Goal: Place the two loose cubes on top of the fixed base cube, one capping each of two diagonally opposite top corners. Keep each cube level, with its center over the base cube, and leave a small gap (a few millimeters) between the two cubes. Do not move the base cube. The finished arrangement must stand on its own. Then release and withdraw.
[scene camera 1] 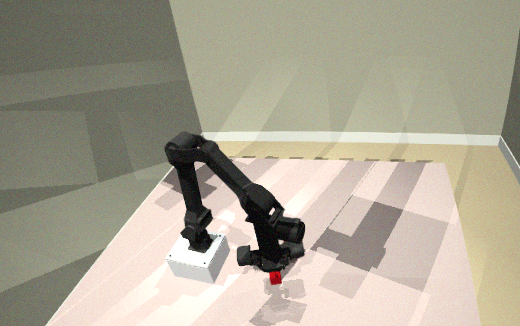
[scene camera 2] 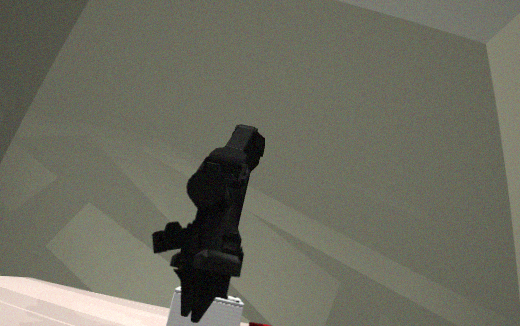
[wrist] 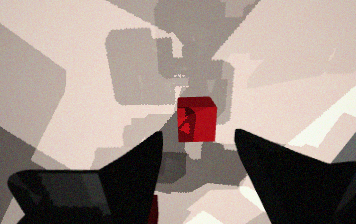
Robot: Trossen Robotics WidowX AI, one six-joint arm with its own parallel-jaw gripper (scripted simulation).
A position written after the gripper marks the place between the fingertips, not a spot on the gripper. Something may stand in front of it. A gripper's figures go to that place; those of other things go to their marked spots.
Labels:
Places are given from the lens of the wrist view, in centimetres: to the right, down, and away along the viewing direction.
gripper (wrist: 198, 135): 2, 2, 11
red cube (wrist: 197, 116): 2, 0, 13

